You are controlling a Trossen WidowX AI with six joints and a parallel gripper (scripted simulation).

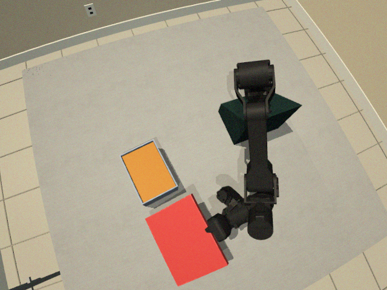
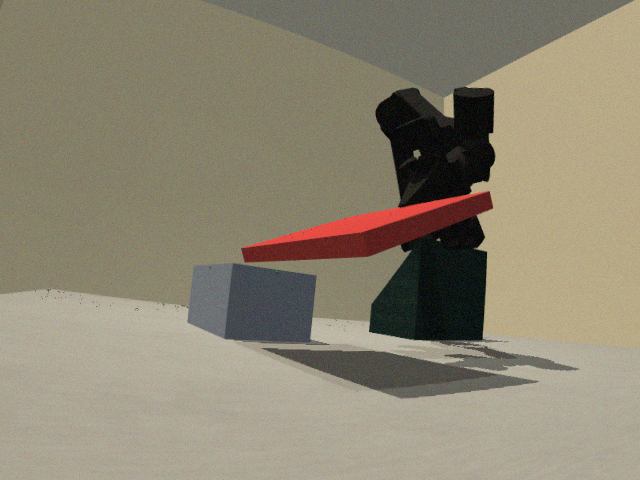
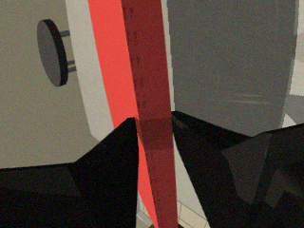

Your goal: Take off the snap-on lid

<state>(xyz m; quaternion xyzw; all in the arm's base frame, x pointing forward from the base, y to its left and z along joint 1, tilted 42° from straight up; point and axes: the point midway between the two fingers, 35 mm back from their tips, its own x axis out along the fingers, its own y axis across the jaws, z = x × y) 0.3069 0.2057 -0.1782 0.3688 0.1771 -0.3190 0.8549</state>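
My gripper tip is now 70 mm short of the red lid and 30 mm above it. Also, from my gripper tip: grey-blue storage box: 250 mm to the right, 120 mm below, 100 mm ahead.
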